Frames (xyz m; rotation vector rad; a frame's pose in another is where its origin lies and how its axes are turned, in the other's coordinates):
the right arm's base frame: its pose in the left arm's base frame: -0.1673 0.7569 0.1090 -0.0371 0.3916 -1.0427
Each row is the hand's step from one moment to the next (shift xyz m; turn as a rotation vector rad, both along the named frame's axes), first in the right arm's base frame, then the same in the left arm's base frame.
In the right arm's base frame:
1: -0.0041 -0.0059 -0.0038 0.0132 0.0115 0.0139
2: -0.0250 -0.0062 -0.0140 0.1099 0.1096 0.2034
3: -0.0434 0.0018 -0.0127 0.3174 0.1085 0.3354
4: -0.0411 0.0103 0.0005 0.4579 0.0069 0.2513
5: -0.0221 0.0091 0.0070 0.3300 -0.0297 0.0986
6: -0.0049 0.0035 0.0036 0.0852 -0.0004 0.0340
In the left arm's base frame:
1: -0.0080 0.0010 -0.0011 0.0200 -0.0075 0.0065
2: -0.0209 0.0202 -0.0042 0.2075 -0.0685 0.1330
3: -0.0219 0.0396 0.0007 0.3421 -0.2650 0.1942
4: -0.0094 0.0400 0.0105 0.2915 -0.4228 0.0959
5: 0.0002 0.0223 0.0112 0.1537 -0.3096 -0.0003
6: 0.0020 0.0054 0.0041 0.0486 -0.0776 0.0063

